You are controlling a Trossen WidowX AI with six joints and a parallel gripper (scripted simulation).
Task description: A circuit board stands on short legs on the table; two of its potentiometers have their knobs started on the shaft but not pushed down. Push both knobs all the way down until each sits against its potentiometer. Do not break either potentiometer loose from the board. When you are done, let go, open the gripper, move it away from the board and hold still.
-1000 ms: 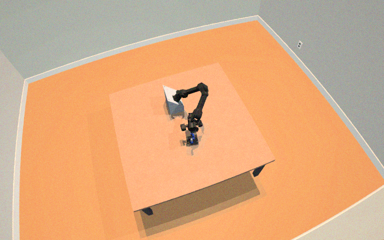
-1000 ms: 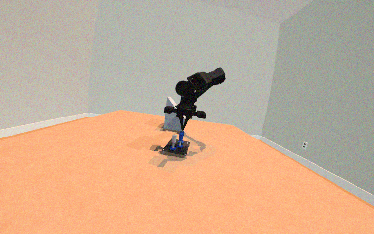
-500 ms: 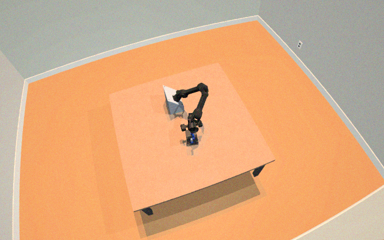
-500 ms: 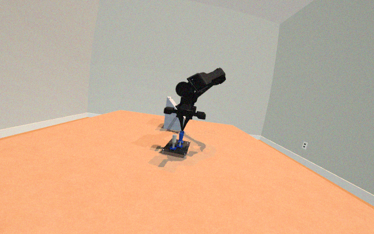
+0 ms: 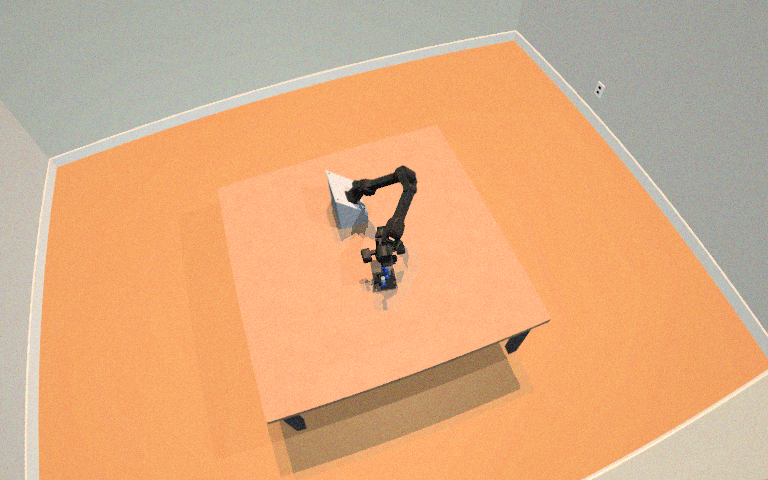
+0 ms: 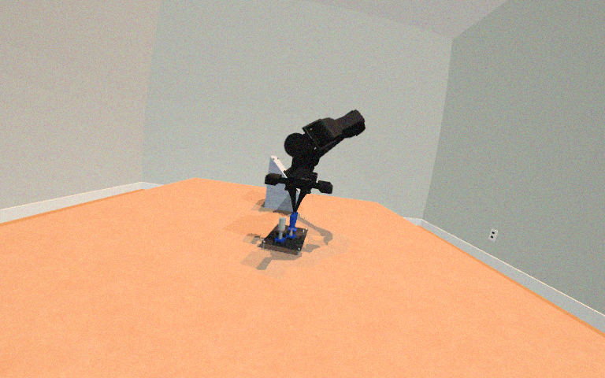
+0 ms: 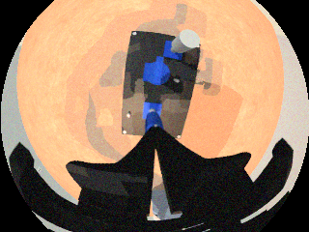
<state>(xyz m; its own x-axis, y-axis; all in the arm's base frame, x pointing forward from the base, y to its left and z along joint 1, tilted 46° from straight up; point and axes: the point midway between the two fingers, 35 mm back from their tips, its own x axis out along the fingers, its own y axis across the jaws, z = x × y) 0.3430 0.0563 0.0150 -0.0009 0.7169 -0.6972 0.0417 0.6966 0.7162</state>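
Right now my gripper tip is 50 mm short of the blue knob and 10 mm above it.
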